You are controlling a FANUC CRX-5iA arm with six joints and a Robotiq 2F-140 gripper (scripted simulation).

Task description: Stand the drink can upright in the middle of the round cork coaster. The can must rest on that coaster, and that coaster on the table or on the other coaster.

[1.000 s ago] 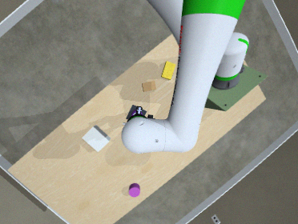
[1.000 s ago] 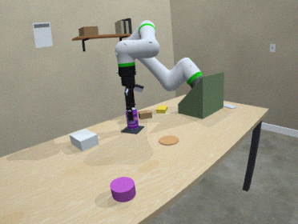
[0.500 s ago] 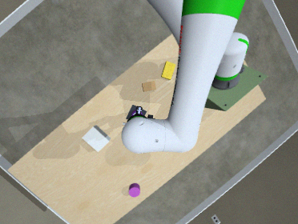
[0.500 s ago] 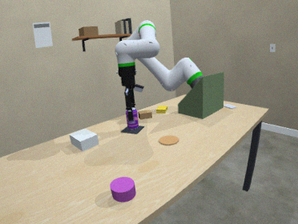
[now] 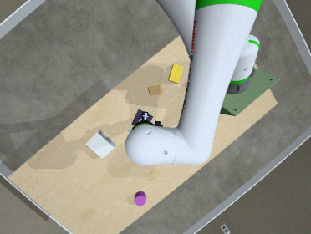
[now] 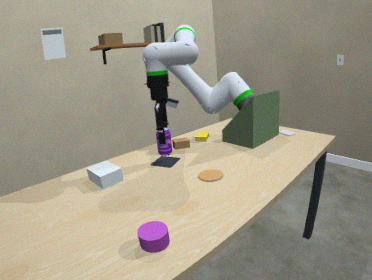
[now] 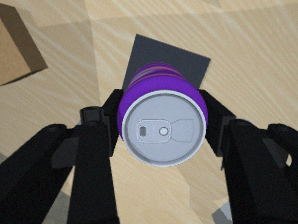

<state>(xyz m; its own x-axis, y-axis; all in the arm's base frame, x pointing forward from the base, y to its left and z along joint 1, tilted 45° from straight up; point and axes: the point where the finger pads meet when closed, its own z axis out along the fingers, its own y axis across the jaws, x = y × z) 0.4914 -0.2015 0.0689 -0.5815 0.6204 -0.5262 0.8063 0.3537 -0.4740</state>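
Now: hand 1 cm short of the dark square coaster and 13 cm above it. Round my hand: brown block 18 cm behind, 7 cm to the right, 11 cm below; purple puck 41 cm ahead, 38 cm to the left, 11 cm below; white box 29 cm ahead, 8 cm to the right, 10 cm below.
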